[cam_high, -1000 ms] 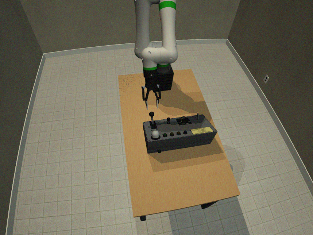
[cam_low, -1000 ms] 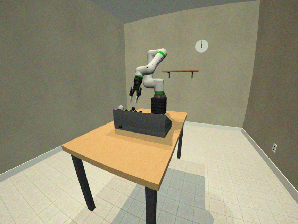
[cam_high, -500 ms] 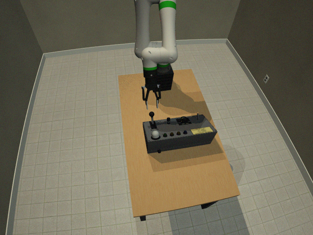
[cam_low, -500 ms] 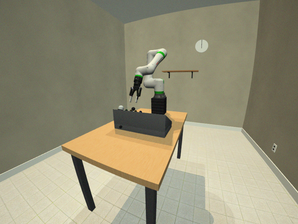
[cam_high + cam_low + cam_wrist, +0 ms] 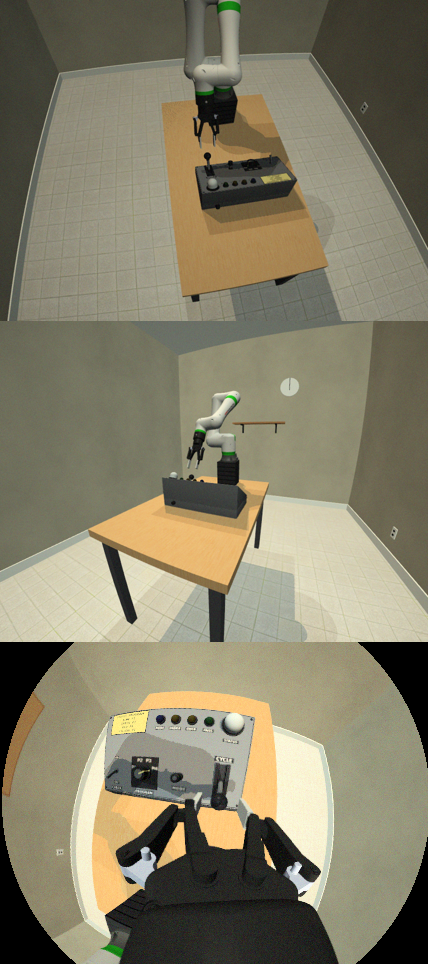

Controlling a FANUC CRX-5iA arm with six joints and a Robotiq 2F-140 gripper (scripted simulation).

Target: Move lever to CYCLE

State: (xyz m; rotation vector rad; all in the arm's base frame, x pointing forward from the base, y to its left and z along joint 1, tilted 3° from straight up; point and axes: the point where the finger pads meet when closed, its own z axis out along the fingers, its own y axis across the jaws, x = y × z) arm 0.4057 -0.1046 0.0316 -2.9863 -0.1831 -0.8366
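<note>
Now: the lever 110 mm below my hand, 60 mm ahead of it and 10 mm to the left of it. Also, from my hand: dark grey console: 190 mm to the left, 140 mm below, 100 mm ahead; then black rotary selector: 240 mm to the left, 120 mm below, 60 mm ahead; then small black toggle: 130 mm to the left, 120 mm below, 70 mm ahead.
</note>
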